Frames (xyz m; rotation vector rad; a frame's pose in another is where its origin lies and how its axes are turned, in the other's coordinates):
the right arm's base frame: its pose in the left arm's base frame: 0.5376 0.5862 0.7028 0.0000 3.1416 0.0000
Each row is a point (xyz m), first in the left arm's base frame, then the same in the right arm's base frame.
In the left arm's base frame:
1: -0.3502 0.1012 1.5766
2: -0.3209 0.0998 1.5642
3: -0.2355 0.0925 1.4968
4: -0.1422 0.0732 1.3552
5: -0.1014 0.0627 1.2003
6: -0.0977 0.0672 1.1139
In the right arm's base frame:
1: 0.8878 -0.4850 -0.8738
2: 0.8585 -0.4864 -0.8614
3: 0.7731 -0.4937 -0.7940
4: 0.6798 -0.5130 -0.6524
5: 0.6390 -0.5235 -0.4975
6: 0.6353 -0.5190 -0.4111

